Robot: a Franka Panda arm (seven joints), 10 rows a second.
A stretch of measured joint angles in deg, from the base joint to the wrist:
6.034 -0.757 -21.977 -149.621 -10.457 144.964 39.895
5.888 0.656 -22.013 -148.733 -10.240 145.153 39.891
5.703 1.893 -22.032 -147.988 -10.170 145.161 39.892
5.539 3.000 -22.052 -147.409 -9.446 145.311 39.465
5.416 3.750 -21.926 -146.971 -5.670 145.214 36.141
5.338 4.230 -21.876 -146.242 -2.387 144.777 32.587
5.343 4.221 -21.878 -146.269 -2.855 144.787 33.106
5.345 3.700 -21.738 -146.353 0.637 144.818 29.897
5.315 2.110 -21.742 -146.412 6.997 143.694 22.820
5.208 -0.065 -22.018 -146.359 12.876 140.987 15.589
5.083 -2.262 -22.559 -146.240 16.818 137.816 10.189
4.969 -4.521 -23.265 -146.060 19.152 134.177 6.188
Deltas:
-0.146 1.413 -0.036 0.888 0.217 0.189 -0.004
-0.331 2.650 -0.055 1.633 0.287 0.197 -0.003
-0.495 3.757 -0.075 2.212 1.011 0.347 -0.430
-0.618 4.507 0.051 2.650 4.787 0.250 -3.754
-0.696 4.987 0.101 3.379 8.070 -0.187 -7.308
-0.691 4.978 0.099 3.352 7.602 -0.177 -6.789
-0.689 4.457 0.239 3.268 11.094 -0.146 -9.998
-0.719 2.867 0.235 3.209 17.454 -1.270 -17.075
-0.826 0.692 -0.041 3.262 23.333 -3.977 -24.306
-0.951 -1.505 -0.582 3.381 27.275 -7.148 -29.706
-1.065 -3.764 -1.288 3.561 29.609 -10.787 -33.707

